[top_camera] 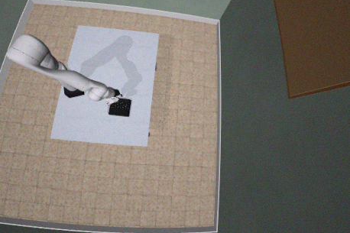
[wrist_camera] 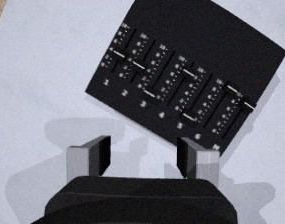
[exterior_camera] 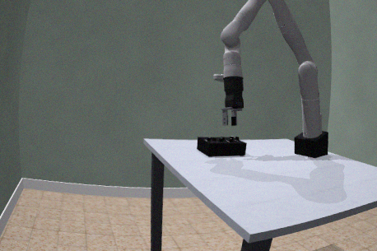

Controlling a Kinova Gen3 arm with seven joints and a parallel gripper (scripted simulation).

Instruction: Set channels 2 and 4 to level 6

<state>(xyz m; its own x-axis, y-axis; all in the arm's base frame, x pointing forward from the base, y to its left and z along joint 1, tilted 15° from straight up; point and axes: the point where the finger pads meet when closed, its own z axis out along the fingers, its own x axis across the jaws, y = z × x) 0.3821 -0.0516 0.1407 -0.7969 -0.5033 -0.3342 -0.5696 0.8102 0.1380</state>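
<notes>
Now: hand 8 cm above the channel 3 cap, 3 cm to the left of it and 2 cm short of it. From my hand the other things lie so: channel 4 cap: 8 cm below, 6 cm to the right; channel 2 cap: 8 cm below, 4 cm to the right, 4 cm ahead; channel 5 cap: 8 cm below, 3 cm to the right, 2 cm behind.
</notes>
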